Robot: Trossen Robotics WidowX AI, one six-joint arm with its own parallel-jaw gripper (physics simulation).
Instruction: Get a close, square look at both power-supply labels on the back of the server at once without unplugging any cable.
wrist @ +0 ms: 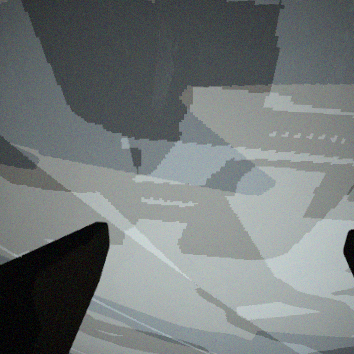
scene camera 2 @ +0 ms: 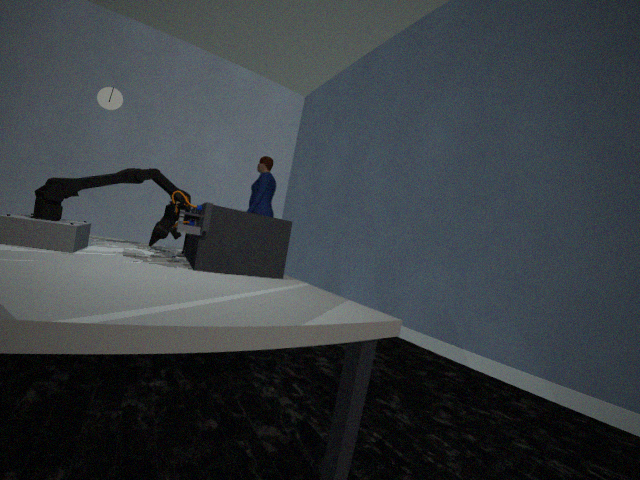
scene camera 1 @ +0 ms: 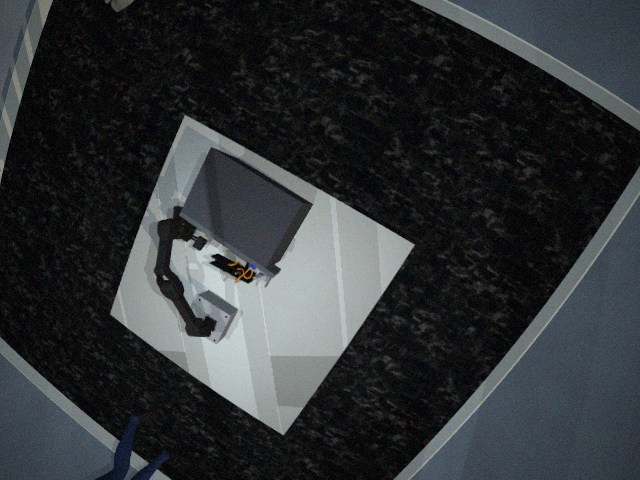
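Where they show: gripper, fingertip midpoint: (wrist: 228, 238) (scene camera 2: 150, 244) (scene camera 1: 193, 239); arm's base at its link origin: (scene camera 2: 46, 218) (scene camera 1: 209, 323).
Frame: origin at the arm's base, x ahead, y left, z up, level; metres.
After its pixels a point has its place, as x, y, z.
The server is a big dark grey box (scene camera 1: 242, 206) {0.646, -0.023, 0.135} (scene camera 2: 240, 242) {0.574, -0.218, 0.029} on the white table (scene camera 1: 310, 310) {0.273, -0.434, -0.082} (scene camera 2: 206, 333) {0.336, -0.691, -0.092}. Orange cables (scene camera 1: 244, 273) {0.397, -0.129, 0.136} (scene camera 2: 179, 194) loop out of its back beside blue plugs (scene camera 1: 251, 266) {0.433, -0.143, 0.126} (scene camera 2: 192, 223) {0.433, -0.104, 0.065} and light grey protruding parts. The power-supply labels cannot be made out in any view. My gripper (scene camera 1: 196, 239) {0.347, 0.263, -0.056} (scene camera 2: 164, 238) (wrist: 228, 238) {0.347, 0.263, -0.056} is open and empty, tilted down low over the table near the left end of the server's back in scene view 1. The wrist view shows table surface with shadows and bright patches between the wide-apart fingers; the server's back does not show there.
The arm's grey base block (scene camera 1: 225, 315) {0.085, -0.064, 0.000} (scene camera 2: 43, 232) {0.015, -0.081, -0.035} stands on the table facing the server's back. A black flat shape (scene camera 1: 222, 262) {0.389, -0.015, 0.120} lies beside the cables. A person in blue (scene camera 2: 262, 192) stands beyond the table. A round clock (scene camera 2: 110, 98) hangs on the wall.
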